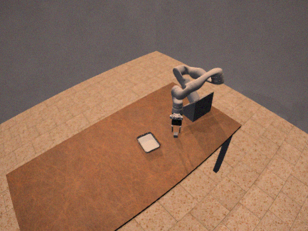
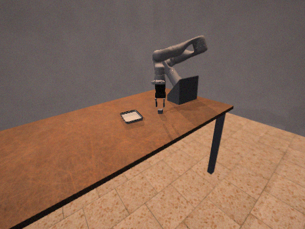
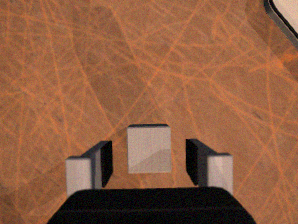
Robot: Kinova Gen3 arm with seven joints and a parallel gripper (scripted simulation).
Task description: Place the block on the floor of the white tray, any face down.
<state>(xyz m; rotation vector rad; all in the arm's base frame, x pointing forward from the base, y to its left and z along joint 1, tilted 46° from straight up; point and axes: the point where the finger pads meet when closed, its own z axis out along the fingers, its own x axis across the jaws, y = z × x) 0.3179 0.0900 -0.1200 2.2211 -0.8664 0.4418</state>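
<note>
The grey block is 5 cm below my hand. From my hand the other things lie so: white tray 21 cm ahead, 6 cm to the right, 6 cm below.
</note>
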